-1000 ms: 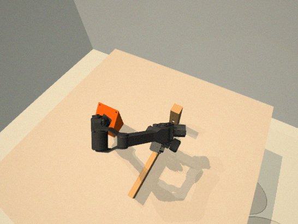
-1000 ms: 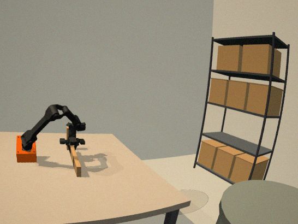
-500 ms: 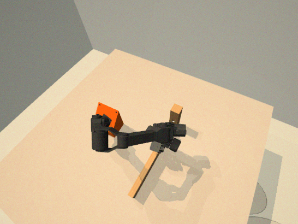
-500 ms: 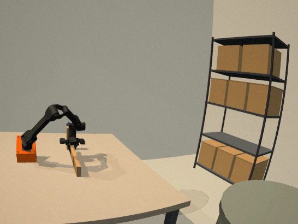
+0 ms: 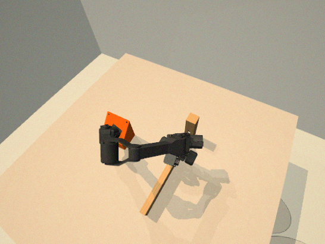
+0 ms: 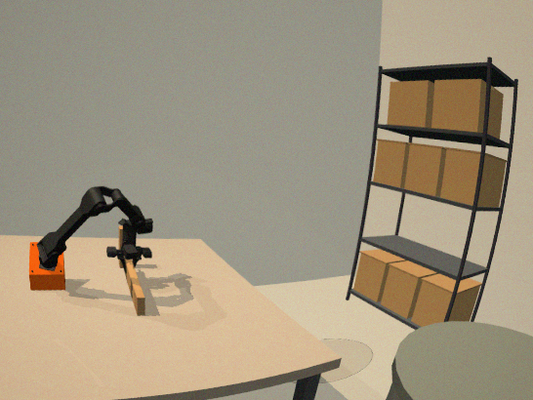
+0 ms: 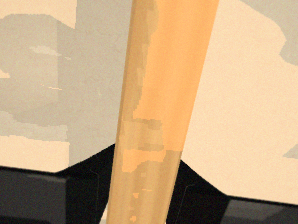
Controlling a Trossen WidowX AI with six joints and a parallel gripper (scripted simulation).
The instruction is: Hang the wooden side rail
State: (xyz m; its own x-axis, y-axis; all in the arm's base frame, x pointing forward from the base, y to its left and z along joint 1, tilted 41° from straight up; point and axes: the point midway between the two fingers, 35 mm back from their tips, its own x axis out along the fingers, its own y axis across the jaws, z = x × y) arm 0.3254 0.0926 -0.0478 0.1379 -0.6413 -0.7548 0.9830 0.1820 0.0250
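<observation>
The headboard post lies 16 cm to the left of my gripper tip, 4 cm above it and 2 cm behind it.
</observation>
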